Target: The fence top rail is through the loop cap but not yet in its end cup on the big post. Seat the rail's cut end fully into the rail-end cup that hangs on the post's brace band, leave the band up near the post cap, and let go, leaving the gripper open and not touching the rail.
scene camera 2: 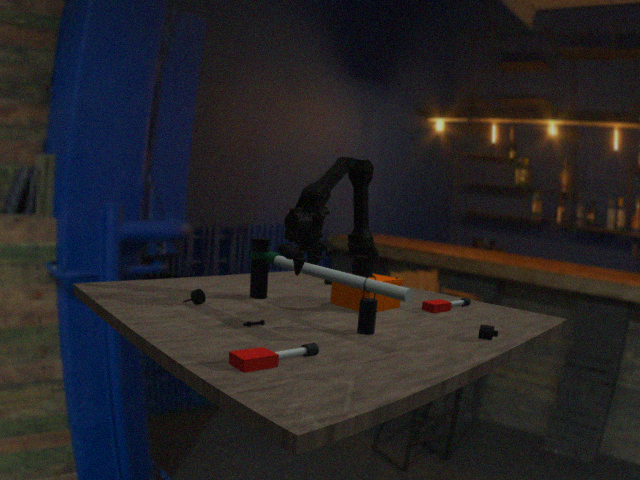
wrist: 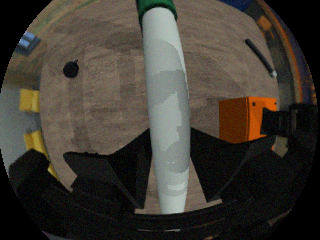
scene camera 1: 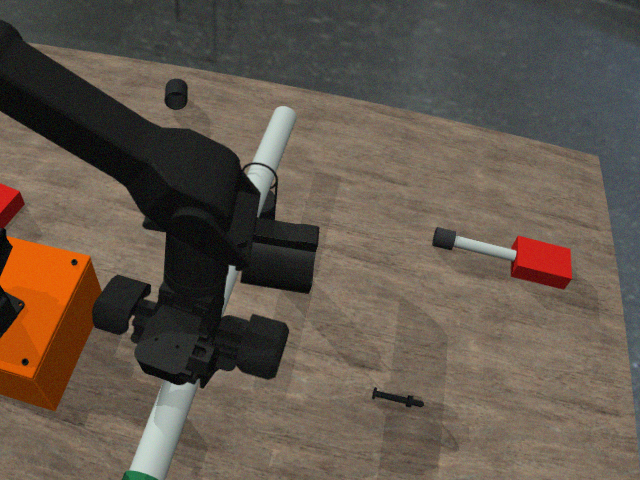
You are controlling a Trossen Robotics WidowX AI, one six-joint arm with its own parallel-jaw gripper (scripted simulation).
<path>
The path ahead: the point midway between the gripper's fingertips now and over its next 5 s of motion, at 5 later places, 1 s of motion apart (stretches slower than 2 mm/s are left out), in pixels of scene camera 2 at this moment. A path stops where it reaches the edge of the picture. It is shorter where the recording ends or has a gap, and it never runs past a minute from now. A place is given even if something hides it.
My gripper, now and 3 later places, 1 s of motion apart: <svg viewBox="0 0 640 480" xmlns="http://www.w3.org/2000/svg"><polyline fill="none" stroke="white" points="301,274 299,273 295,271 304,257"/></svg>
</path>
